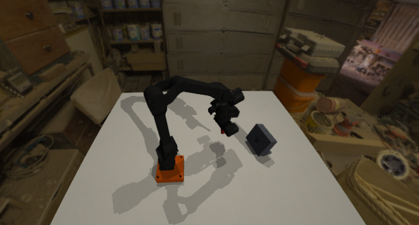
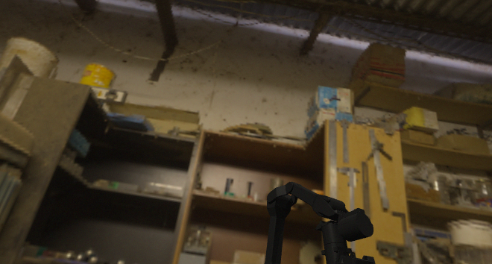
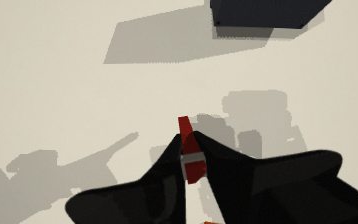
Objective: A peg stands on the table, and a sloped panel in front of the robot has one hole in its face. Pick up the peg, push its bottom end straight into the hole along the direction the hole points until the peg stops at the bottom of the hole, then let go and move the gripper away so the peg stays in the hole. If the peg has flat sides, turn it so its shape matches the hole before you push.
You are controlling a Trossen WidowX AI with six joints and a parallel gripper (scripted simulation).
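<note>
My gripper tip is now 200 mm short of the dark sloped panel, 60 mm to the left of it and 30 mm above it. From my gripper tip the other things lie so: red peg (20 mm above).
</note>
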